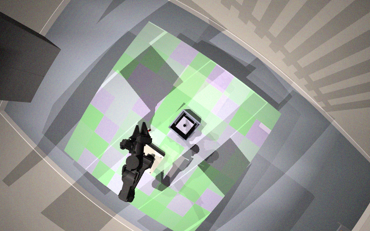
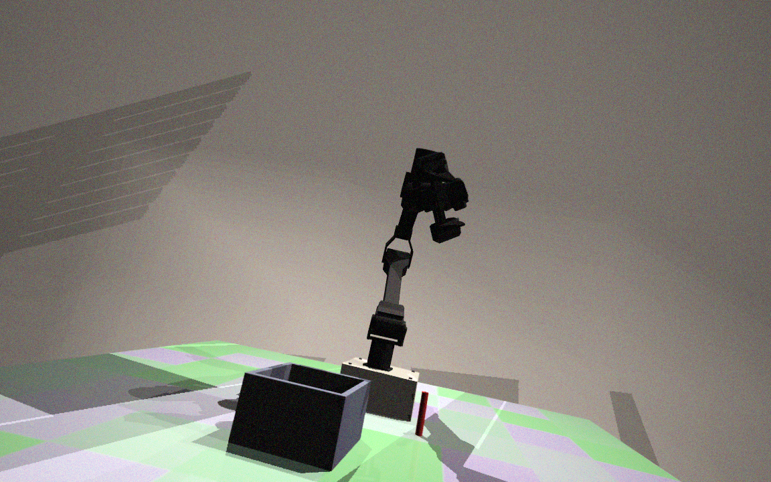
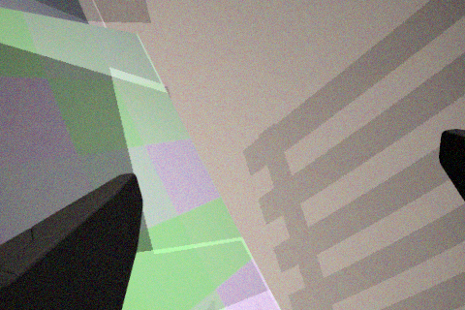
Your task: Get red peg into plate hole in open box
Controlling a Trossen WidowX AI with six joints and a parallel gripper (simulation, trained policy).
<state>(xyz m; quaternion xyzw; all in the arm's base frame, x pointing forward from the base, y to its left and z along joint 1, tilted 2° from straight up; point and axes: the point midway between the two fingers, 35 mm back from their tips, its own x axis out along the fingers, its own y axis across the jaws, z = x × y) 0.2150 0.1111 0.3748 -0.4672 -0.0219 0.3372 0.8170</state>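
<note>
The red peg lies 410 mm below my gripper tip, 80 mm behind it and 10 mm to the right of it. From my gripper tip the other things lie so: grey plate: 410 mm below, 180 mm to the right, 110 mm ahead; dark box: 430 mm below, 180 mm to the right, 110 mm ahead.
</note>
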